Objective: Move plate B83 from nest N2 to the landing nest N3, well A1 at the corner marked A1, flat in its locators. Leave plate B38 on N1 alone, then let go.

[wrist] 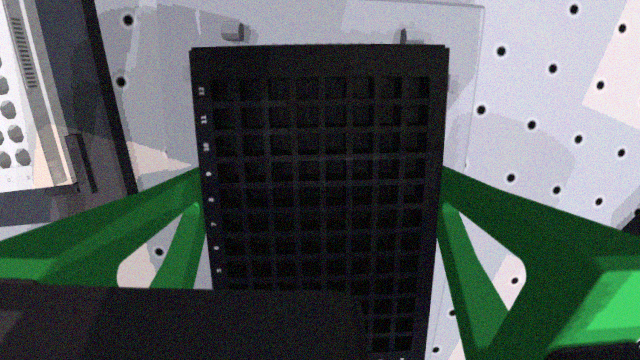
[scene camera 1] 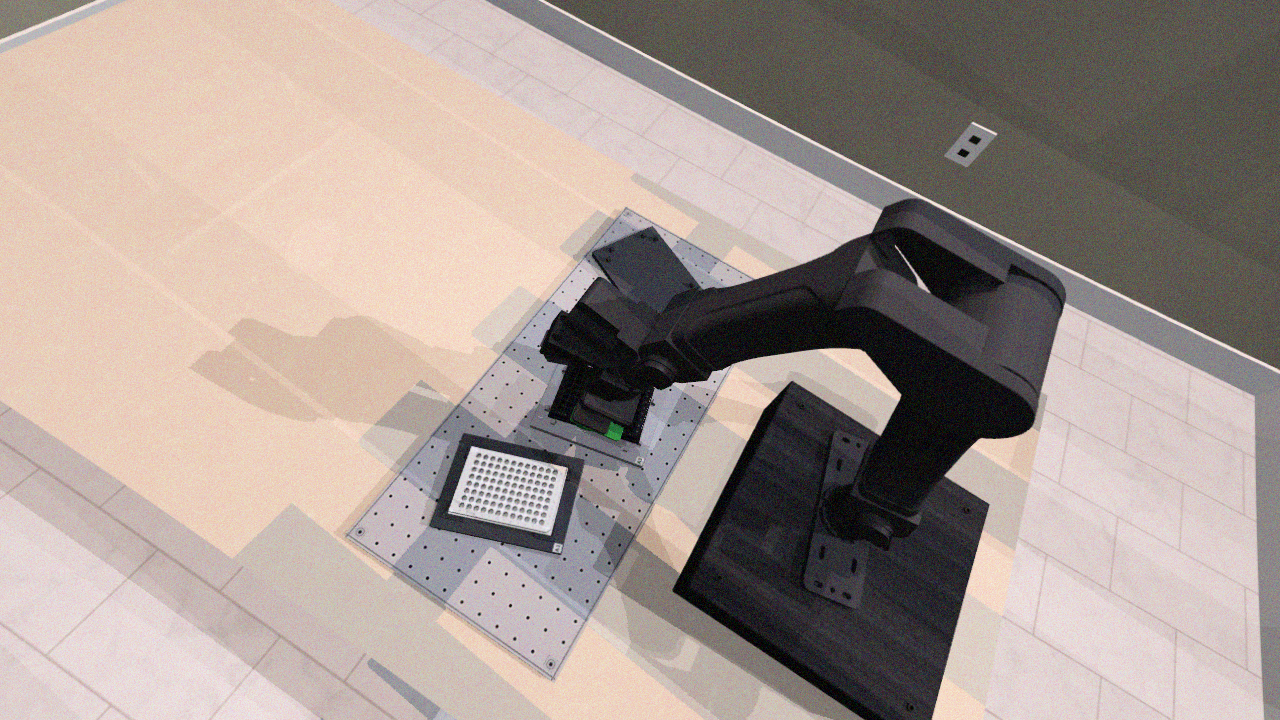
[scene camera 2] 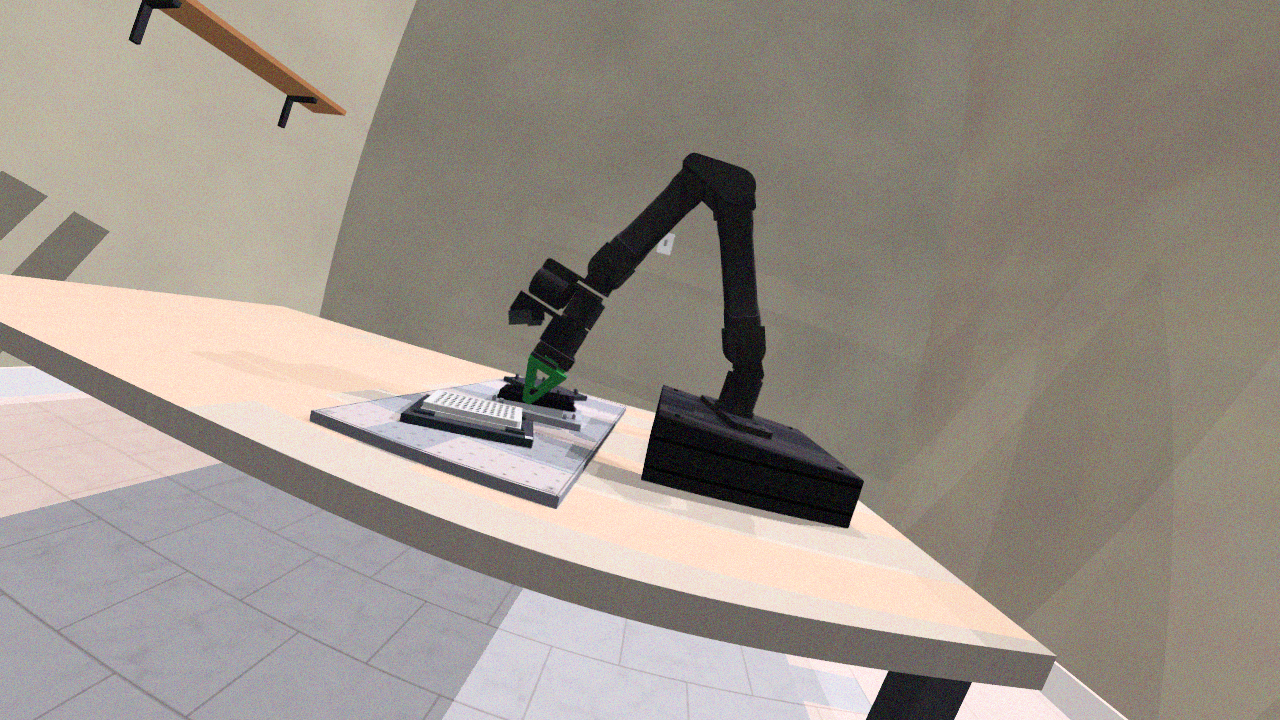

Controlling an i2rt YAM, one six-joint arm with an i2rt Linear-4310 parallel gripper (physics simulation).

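Observation:
My gripper is shut on the black plate B83, its green fingers on the two long sides. The plate is low over the clear nest; whether it touches is hidden. In the wrist view two locator posts show beyond its row 12 end, and its near end is hidden. The white plate, likely B38, lies on a dark nest. A turned dark nest, likely N3, lies at the far end.
All the nests are on a perforated metal board on the wooden table. The arm's black base block stands beside the board. The upper arm reaches across the board's side above the table.

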